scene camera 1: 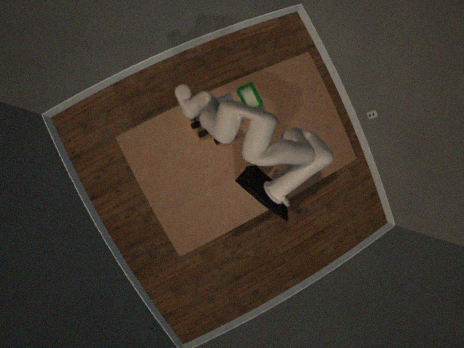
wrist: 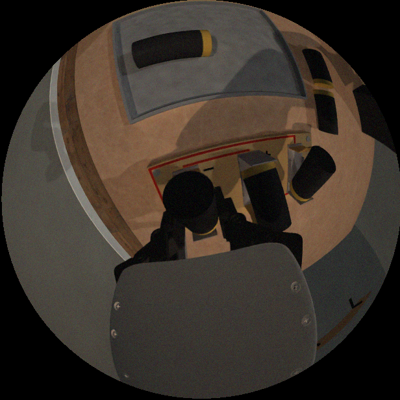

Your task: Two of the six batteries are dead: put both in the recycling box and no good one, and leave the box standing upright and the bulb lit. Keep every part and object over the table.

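Frame: origin at the arm's base, x right, y ahead, z up, level; centimetres.
Seen in the pictures: arm's base, origin of its link: (scene camera 1: 272,192).
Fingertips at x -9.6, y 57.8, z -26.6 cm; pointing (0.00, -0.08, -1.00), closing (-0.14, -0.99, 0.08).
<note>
Pixels of each thing's top centre, then the offset from my fingertips to it.
- green recycling box, centre of its top: (scene camera 1: 250,95) dx +35.5, dy -8.7, dz +3.7 cm
- grey tray, centre of its top: (scene camera 1: 224,112) dx +17.4, dy -8.4, dz -1.1 cm
My gripper (wrist: 197,203) is shut on a black battery with a gold band. The battery's black round end faces the wrist camera, over the left part of the red-lined holder board (wrist: 227,148); whether it touches the board I cannot tell. Two other batteries (wrist: 267,197) (wrist: 313,172) stand tilted at the board's middle and right clips. Another battery (wrist: 172,48) lies on the grey tray (wrist: 240,82). Two more batteries (wrist: 317,67) (wrist: 327,112) lie end to end on the table. The green recycling box (scene camera 1: 250,95) stands upright. The bulb cannot be made out. The arm hides the gripper in the scene view.
The grey tray (scene camera 1: 227,96) shows partly behind the arm, between the holder area and the green box. The arm's black base (scene camera 1: 252,180) is at the table's opposite edge. The table edge (wrist: 67,100) runs along the left of the wrist view.
</note>
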